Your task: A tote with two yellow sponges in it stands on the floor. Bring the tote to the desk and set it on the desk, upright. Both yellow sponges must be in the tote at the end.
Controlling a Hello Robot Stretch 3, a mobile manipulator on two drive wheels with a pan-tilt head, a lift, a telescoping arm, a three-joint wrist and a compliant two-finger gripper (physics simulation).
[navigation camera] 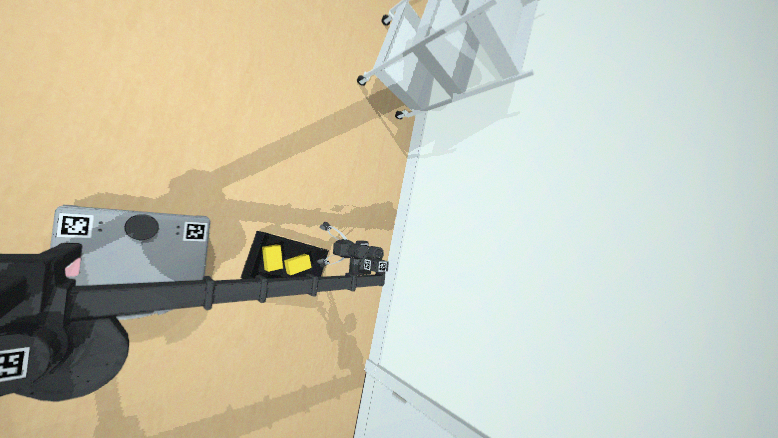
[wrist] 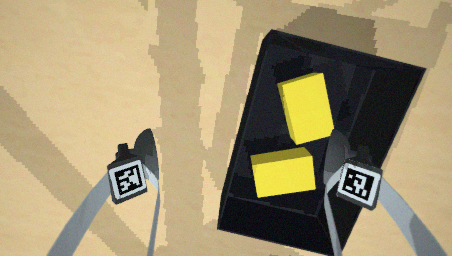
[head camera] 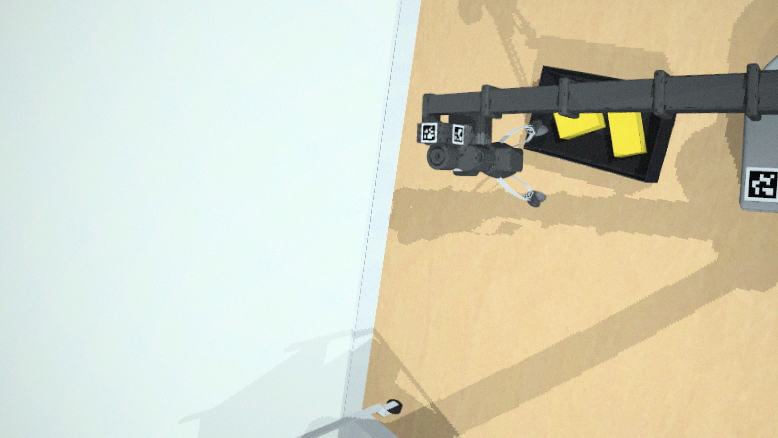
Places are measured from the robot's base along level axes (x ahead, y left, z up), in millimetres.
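Where they show: gripper, fingertip midpoint: point(navigation camera: 321, 243) point(head camera: 541, 163); robot's base, origin of the base link: point(navigation camera: 142, 225).
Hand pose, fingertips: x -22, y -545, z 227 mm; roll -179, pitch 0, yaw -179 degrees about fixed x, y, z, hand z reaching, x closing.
Observation:
Each offset is from my fingertips to the top centre of the thing. "pt": to the spot under its first point.
The black tote @[pt dx -43, dy +198, dz -164 mm] point(head camera: 659, 149) point(navigation camera: 251, 255) point(wrist: 395, 107) stands upright on the floor, partly hidden by the arm in the head and navigation views. Two yellow sponges lie inside: one sponge @[dx -82, dy +115, dz -179 mm] point(head camera: 627, 134) point(navigation camera: 272, 257) point(wrist: 307, 110) and another sponge @[dx -112, dy -1, dz -179 mm] point(head camera: 578, 126) point(navigation camera: 297, 264) point(wrist: 284, 176). My gripper point(head camera: 536, 163) point(navigation camera: 324, 243) point(wrist: 239, 147) is open and empty, at the tote's end away from my base. In the wrist view the right finger overlaps the tote's inside, the left finger is over the floor, and the tote's left long wall appears between them. The height gap is hard to tell. The desk cannot be made out.
My grey base point(head camera: 756, 136) point(navigation camera: 185, 255) stands beyond the tote's other end. The extended arm point(head camera: 604, 97) point(navigation camera: 234, 292) crosses above the tote. A large pale surface point(head camera: 190, 163) point(navigation camera: 587, 217), apparently a wall, borders the floor. A white wheeled cart @[pt dx +804, dy -391, dz -35 mm] point(navigation camera: 401, 89) stands beside it.

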